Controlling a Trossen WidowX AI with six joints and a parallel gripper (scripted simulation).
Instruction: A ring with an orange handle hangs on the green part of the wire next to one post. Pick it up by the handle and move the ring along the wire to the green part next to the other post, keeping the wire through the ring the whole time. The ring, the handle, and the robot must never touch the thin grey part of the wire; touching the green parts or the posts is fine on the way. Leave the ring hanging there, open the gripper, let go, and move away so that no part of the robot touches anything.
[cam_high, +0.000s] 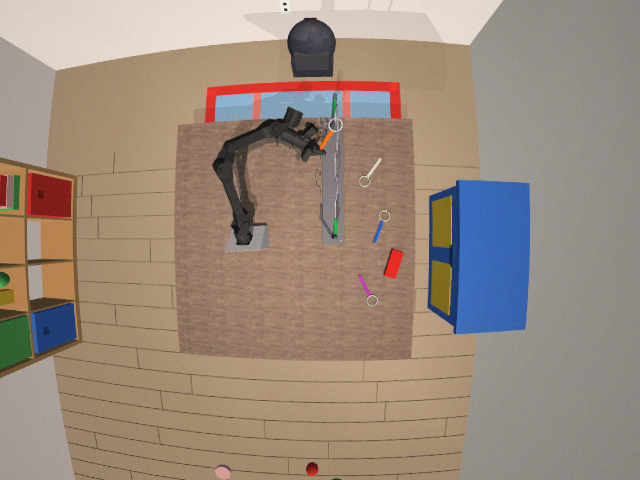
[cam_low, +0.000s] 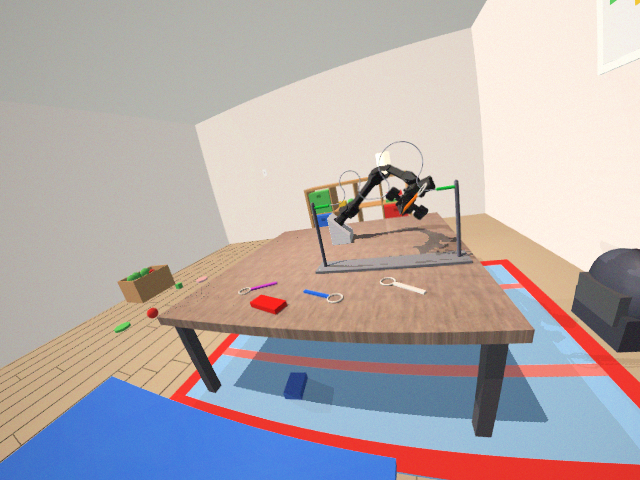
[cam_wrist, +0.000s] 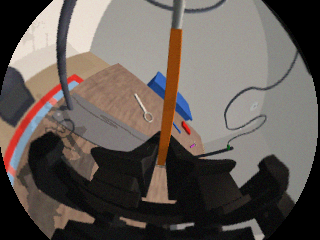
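The orange-handled ring lies 7 cm above my gripper tip, 6 cm to the left of it and 2 cm ahead of it. From my gripper tip the other things lie so: red block 50 cm to the right, 35 cm ahead, 19 cm below; white-handled ring 22 cm ahead, 20 cm below, 4 cm to the right; blue-handled ring 29 cm to the right, 29 cm ahead, 20 cm below.
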